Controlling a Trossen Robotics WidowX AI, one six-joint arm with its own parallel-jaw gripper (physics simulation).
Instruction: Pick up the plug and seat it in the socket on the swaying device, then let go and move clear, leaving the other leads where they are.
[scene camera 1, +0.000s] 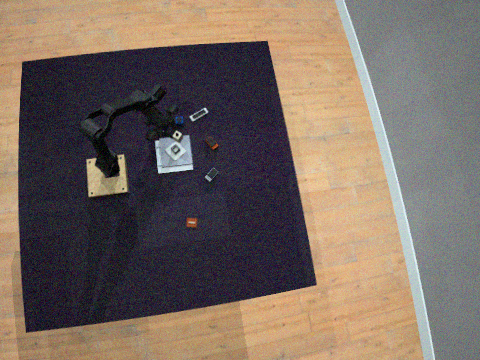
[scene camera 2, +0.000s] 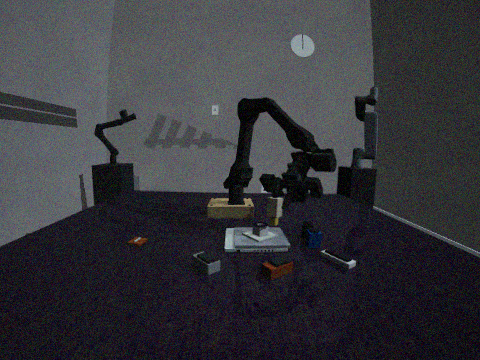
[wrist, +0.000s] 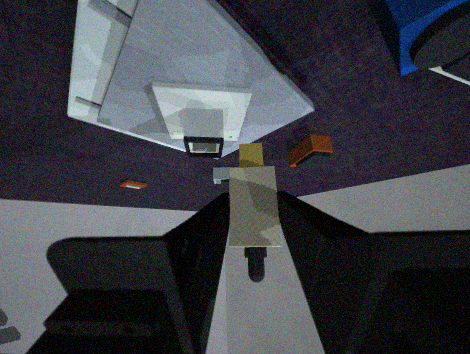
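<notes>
The plug, a cream block with a yellow tip (scene camera 1: 177, 135) (scene camera 2: 274, 206) (wrist: 254, 205), is held between the fingers of my gripper (scene camera 1: 173, 131) (scene camera 2: 276, 194) (wrist: 253, 198), which is shut on it. In the second scene view the plug is upright, its yellow tip pointing down. The socket (scene camera 1: 175, 149) (scene camera 2: 259, 229) (wrist: 204, 146) is a small grey block with a dark-rimmed opening, on a white plate on the flat grey-white device (scene camera 1: 164, 162) (scene camera 2: 230, 240) (wrist: 170, 45). The tip is apart from the socket, above and to its right in the second scene view. Fingers partly hide the plug's sides.
A blue block (scene camera 1: 179, 120) (scene camera 2: 314, 240) (wrist: 417, 17) stands near the device. Around it lie a long white piece (scene camera 2: 352, 264), an orange-and-black block (scene camera 2: 278, 270) (wrist: 320, 144) and a grey one (scene camera 2: 210, 267). A flat orange piece (scene camera 1: 191, 222) (scene camera 2: 138, 241) (wrist: 133, 184) lies farther off.
</notes>
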